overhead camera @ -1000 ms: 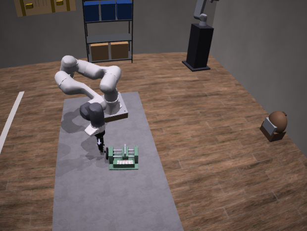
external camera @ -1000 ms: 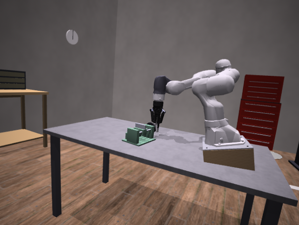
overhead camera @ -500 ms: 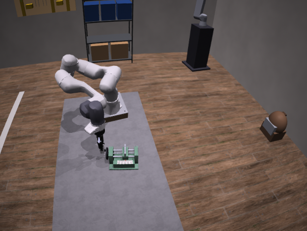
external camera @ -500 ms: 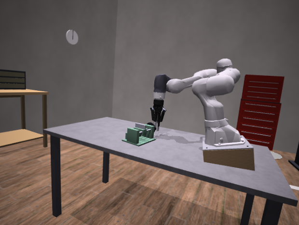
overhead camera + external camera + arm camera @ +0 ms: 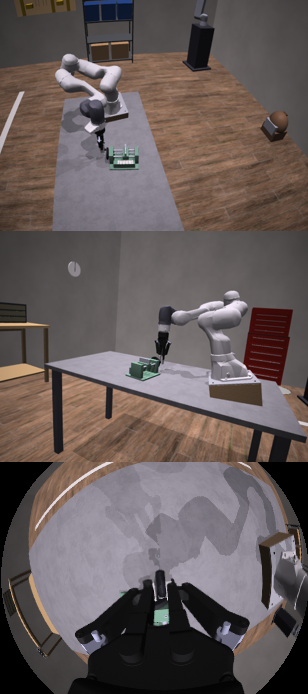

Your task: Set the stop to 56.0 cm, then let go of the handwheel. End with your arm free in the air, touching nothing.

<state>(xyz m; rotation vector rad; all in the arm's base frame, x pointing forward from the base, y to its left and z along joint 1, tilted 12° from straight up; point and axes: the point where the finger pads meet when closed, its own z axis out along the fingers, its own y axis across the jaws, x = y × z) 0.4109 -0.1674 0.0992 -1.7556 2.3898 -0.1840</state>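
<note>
Right now the black handwheel is 2 cm to the left of my hand, 2 cm below it and 1 cm ahead of it. From my hand the other things lie so: stop carriage (14 cm to the left, 9 cm ahead, 1 cm below).
</note>
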